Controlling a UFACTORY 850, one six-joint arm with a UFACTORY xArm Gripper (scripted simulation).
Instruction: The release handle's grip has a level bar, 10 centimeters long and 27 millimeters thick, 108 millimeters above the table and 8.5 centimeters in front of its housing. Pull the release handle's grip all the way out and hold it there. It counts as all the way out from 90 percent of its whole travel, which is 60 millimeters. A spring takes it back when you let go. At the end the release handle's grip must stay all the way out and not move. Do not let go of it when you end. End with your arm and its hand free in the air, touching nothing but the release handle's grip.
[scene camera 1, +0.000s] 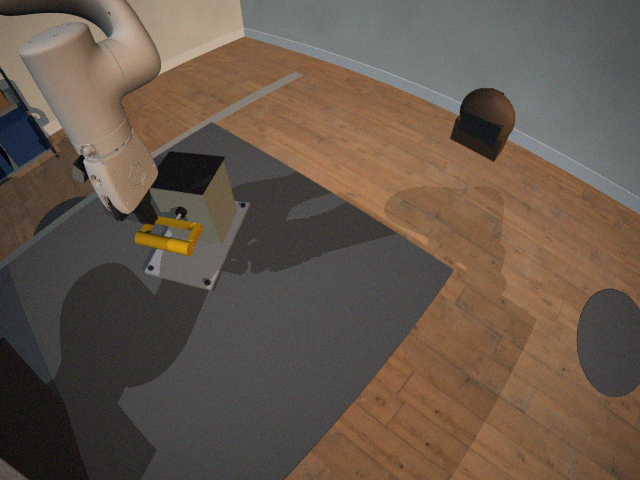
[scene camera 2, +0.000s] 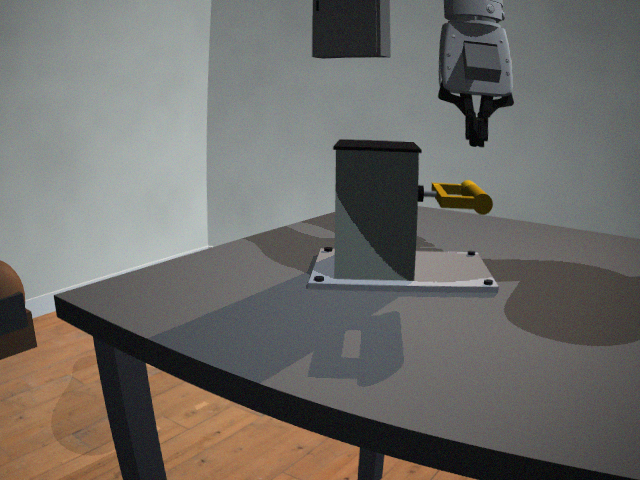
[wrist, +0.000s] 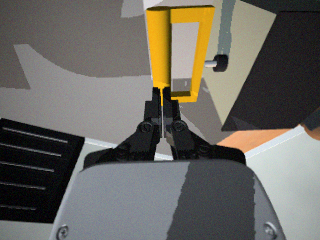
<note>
In view: my gripper (scene camera 2: 476, 146) and a grey base plate (scene camera 2: 463, 272).
My gripper is seen too in scene camera 1 (scene camera 1: 149, 220) and in the wrist view (wrist: 161, 98). The grey base plate shows as well in scene camera 1 (scene camera 1: 201, 269).
</note>
